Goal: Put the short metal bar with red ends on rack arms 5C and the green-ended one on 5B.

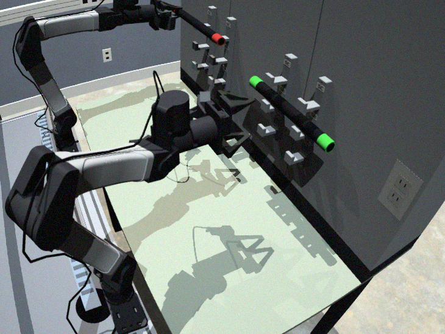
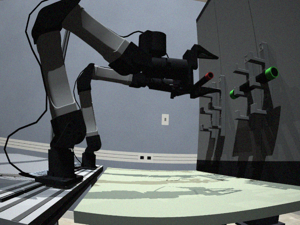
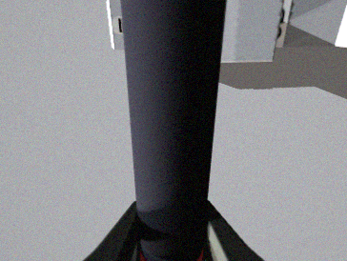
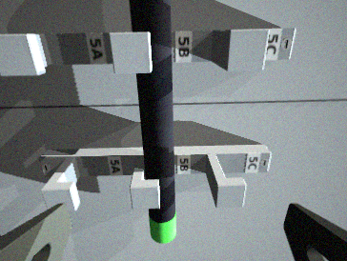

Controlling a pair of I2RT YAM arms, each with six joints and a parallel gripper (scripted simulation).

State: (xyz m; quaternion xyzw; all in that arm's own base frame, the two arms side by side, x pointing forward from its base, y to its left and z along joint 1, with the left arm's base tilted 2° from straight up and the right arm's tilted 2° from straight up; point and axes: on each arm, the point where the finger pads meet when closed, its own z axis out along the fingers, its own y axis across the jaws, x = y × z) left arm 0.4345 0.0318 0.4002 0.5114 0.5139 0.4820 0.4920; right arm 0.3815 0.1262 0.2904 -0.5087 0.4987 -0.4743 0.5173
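Observation:
My left hand is 12 cm to the left of the red-ended bar. Round my left hand: wall panel: 20 cm ahead, 35 cm to the right, 7 cm above; then outlet plate: 8 cm ahead, 85 cm to the right, 8 cm below; then green-ended bar: 5 cm ahead, 52 cm to the right, 9 cm below.
Now: the green-ended bar 120 mm ahead of my right hand, 10 mm to the left of it and 20 mm below it. Also, from my right hand: red-ended bar (70 mm ahead, 410 mm to the left, 80 mm above); wall panel (270 mm ahead, 180 mm to the left, 140 mm above); outlet plate (150 mm ahead, 320 mm to the right, 10 mm below).

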